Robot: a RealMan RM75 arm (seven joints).
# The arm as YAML. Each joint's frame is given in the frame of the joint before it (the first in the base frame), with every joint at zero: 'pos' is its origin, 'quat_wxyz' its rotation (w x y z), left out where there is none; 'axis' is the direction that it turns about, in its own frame. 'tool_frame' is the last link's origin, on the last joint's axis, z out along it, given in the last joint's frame.
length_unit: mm
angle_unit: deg
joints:
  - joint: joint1
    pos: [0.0, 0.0, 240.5]
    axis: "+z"
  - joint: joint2
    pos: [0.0, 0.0, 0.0]
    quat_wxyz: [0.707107, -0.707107, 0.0, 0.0]
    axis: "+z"
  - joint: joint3
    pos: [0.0, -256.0, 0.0]
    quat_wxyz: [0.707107, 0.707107, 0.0, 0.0]
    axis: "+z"
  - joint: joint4
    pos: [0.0, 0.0, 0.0]
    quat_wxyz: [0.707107, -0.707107, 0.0, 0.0]
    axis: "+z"
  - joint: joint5
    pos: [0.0, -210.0, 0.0]
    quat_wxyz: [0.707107, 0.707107, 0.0, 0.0]
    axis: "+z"
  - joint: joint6
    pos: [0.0, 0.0, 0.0]
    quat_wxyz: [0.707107, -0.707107, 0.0, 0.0]
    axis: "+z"
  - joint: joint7
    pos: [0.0, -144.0, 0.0]
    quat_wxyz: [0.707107, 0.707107, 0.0, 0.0]
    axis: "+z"
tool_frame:
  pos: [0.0, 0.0, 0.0]
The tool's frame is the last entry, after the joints.
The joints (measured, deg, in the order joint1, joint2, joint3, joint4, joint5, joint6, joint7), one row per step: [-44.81 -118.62 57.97 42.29 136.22 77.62 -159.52]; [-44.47 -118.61 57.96 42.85 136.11 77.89 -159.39]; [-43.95 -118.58 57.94 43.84 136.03 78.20 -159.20]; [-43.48 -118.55 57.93 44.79 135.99 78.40 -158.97]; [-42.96 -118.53 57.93 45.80 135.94 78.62 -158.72]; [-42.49 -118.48 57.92 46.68 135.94 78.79 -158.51]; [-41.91 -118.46 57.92 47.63 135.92 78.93 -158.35]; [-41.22 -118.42 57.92 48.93 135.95 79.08 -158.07]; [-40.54 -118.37 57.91 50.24 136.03 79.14 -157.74]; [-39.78 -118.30 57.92 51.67 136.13 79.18 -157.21]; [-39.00 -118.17 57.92 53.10 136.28 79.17 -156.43]
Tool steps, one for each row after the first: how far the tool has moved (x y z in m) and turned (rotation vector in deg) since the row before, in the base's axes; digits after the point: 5 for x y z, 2 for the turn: [-0.00043 -0.00048 0.00149 0.13 -0.08 -0.18]; [-0.00059 -0.00019 0.00282 0.38 0.00 -0.37]; [-0.00050 0.00010 0.00276 0.44 0.08 -0.44]; [-0.00059 -0.00009 0.00283 0.45 0.08 -0.46]; [-0.00085 -0.00004 0.00275 0.43 0.14 -0.37]; [-0.00125 -0.00036 0.00273 0.49 0.12 -0.27]; [-0.00119 -0.00007 0.00388 0.70 0.26 -0.54]; [-0.00127 0.00014 0.00408 0.79 0.36 -0.60]; [-0.00155 0.00006 0.00457 0.85 0.49 -0.81]; [-0.00199 0.00014 0.00510 0.90 0.67 -1.03]
